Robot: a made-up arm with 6 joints.
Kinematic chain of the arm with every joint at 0, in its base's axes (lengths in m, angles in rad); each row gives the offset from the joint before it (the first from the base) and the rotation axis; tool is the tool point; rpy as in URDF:
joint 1: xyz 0 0 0.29 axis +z
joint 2: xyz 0 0 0 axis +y
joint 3: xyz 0.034 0 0.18 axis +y
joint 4: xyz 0.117 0 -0.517 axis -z
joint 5: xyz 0 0 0 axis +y
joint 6: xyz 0.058 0 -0.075 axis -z
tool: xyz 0 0 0 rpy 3.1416 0 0
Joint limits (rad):
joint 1: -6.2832..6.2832
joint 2: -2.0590..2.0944
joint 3: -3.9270..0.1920
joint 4: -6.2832..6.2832
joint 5: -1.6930..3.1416
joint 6: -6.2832..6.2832
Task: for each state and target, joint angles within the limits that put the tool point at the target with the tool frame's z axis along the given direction. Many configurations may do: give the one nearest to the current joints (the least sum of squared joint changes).
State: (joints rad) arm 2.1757 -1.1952 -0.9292 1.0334 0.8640 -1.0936
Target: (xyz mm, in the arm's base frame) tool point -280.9 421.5 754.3 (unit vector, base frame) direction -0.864 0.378 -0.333
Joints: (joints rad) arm 2.1302 -0.4153 -1.4707 0.7611 0.8800 -1.0936
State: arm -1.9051 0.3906 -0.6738 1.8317 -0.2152 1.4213
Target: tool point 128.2 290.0 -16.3 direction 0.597 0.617 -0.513
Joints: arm -2.1100 1.0283 0.0620 1.9077 0.2086 1.4213
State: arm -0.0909 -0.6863 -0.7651 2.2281 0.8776 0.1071
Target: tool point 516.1 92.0 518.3 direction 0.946 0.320 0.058
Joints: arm 0.2398 -0.6256 -0.9125 2.3808 0.1252 0.1071
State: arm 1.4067 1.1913 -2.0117 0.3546 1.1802 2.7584
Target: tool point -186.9 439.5 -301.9 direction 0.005 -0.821 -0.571
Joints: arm 1.9326 1.9905 -2.4901 0.2926 1.4379 2.7584
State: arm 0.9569 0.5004 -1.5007 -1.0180 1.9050 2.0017
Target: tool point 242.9 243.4 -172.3 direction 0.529 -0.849 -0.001
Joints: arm 0.9958 0.8926 -1.0549 -1.1372 1.6385 2.0017
